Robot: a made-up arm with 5 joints. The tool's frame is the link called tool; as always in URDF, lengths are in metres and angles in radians. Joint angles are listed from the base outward. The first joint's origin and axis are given. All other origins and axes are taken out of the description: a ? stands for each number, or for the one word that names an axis. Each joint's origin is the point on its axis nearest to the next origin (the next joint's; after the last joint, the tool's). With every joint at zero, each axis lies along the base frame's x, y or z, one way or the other. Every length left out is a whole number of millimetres.
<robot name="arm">
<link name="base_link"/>
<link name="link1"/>
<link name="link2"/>
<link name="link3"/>
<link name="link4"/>
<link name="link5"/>
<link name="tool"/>
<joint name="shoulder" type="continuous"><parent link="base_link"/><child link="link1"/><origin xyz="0.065 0 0.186"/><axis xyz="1 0 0"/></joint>
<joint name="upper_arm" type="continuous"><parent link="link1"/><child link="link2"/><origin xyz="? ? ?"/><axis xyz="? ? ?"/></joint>
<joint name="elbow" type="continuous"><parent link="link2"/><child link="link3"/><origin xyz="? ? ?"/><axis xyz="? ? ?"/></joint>
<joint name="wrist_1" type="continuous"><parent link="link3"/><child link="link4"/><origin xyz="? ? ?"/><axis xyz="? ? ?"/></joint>
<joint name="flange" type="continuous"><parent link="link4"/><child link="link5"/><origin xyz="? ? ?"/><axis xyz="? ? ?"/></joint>
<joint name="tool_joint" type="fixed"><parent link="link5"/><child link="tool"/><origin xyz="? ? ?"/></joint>
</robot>
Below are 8 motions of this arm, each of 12 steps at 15 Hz.
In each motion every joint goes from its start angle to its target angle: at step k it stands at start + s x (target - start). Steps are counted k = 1, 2, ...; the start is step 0. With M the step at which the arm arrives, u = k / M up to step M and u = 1 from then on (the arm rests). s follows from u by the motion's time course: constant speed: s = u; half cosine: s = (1 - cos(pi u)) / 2; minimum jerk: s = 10 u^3 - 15 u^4 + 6 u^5.
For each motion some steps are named. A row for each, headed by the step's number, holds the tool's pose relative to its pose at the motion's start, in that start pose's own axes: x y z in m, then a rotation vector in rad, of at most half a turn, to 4 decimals.
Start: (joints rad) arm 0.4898 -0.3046 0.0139 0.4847 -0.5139
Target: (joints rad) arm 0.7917 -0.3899 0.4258 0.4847 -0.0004
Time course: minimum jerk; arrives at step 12
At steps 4, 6, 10, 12:
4: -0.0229 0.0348 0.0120 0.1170 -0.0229 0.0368
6: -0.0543 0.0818 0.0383 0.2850 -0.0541 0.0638
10: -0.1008 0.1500 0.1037 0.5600 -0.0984 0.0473
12: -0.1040 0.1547 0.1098 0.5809 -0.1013 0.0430

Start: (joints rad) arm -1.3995 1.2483 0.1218 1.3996 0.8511
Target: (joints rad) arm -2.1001 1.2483 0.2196 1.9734 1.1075
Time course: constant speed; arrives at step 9
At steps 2, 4, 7, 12:
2: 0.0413 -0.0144 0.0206 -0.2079 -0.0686 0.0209
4: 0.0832 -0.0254 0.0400 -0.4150 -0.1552 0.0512
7: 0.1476 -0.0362 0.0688 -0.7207 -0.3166 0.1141
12: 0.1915 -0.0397 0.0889 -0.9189 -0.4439 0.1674

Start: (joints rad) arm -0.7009 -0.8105 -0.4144 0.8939 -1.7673
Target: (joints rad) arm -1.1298 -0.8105 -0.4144 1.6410 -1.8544
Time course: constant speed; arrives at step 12
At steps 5, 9, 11, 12:
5: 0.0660 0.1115 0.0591 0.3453 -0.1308 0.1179
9: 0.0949 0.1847 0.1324 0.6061 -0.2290 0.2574
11: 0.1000 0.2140 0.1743 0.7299 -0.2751 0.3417
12: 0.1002 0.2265 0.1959 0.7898 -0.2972 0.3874

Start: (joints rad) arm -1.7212 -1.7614 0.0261 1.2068 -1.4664
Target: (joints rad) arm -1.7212 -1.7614 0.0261 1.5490 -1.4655
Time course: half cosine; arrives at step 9
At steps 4, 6, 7, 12:
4: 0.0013 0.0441 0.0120 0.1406 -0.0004 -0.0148
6: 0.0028 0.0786 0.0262 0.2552 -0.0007 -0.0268
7: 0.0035 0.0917 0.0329 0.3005 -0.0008 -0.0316
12: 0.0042 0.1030 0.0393 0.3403 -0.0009 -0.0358

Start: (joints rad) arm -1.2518 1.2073 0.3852 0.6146 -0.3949
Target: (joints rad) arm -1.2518 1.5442 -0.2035 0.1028 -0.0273
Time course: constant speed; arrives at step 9
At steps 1, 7, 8, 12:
1: 0.0169 -0.0489 0.0015 -0.0910 -0.0662 0.0631
7: 0.1693 -0.3123 0.1069 -0.5925 -0.4193 0.5255
8: 0.2009 -0.3456 0.1388 -0.6683 -0.4690 0.6146
12: 0.2335 -0.3746 0.1739 -0.7419 -0.5154 0.7065

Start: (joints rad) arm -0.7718 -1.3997 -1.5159 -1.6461 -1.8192
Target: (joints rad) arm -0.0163 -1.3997 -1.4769 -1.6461 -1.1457
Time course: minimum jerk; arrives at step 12
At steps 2, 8, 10, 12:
2: 0.0070 -0.0081 -0.0133 -0.0259 -0.0299 -0.0052
8: 0.1596 -0.2598 -0.2004 -0.5967 -0.6508 0.0424
10: 0.1927 -0.3301 -0.2136 -0.7300 -0.7843 0.0978
12: 0.1992 -0.3445 -0.2149 -0.7570 -0.8108 0.1112

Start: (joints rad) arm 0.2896 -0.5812 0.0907 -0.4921 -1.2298
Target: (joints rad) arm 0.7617 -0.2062 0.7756 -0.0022 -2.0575
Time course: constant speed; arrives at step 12
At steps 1, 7, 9, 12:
1: -0.0092 0.0018 0.0071 0.0393 0.0499 0.0837
7: -0.0823 -0.0203 0.0680 0.1672 0.4182 0.6588
9: -0.1056 -0.0443 0.0931 0.1575 0.5600 0.8720
12: -0.1290 -0.0948 0.1327 0.0820 0.7804 1.2027

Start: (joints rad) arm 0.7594 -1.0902 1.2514 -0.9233 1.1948
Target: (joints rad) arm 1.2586 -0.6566 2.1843 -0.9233 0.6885
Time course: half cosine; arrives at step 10
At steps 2, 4, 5, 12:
2: 0.0167 0.0361 -0.0155 0.0155 -0.0101 -0.1111
4: 0.0806 0.1278 -0.0601 0.0630 -0.0526 -0.3988
5: 0.1353 0.1786 -0.0895 0.0974 -0.0916 -0.5728
12: 0.3824 0.2754 -0.1795 0.2307 -0.2964 -1.1009

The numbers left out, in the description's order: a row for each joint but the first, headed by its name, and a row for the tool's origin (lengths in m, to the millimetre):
upper_arm: xyz 0 0.053 -0.023, axis 0 0 1
elbow: xyz -0.378 -0.073 0, axis 1 0 0
wrist_1: xyz 0 -0.065 -0.133, axis 0 0 -1
flange: xyz -0.206 0.063 0, axis 0 -1 0
tool: xyz -0.07 0 -0.105

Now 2 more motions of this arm.
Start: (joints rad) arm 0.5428 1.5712 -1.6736 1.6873 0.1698
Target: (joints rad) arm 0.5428 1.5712 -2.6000 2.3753 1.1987
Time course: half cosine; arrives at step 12
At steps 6, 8, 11, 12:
6: 0.2128 0.0761 -0.0559 -0.0200 -0.9548 -0.3735
8: 0.3153 0.0914 -0.0167 -0.0458 -1.4035 -0.5950
11: 0.3857 0.0921 0.0498 -0.0843 -1.7897 -0.8362
12: 0.3897 0.0917 0.0554 -0.0877 -1.8163 -0.8555

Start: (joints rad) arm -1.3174 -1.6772 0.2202 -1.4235 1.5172
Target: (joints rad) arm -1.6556 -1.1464 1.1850 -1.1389 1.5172
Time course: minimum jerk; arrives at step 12
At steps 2, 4, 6, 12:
2: -0.0096 -0.0057 0.0000 0.0109 -0.0361 0.0023
4: -0.0511 -0.0328 -0.0026 0.0689 -0.2081 -0.0009
6: -0.0985 -0.0707 -0.0109 0.1794 -0.4687 -0.0595
12: -0.1228 -0.1118 -0.0076 0.3916 -0.8075 -0.3073

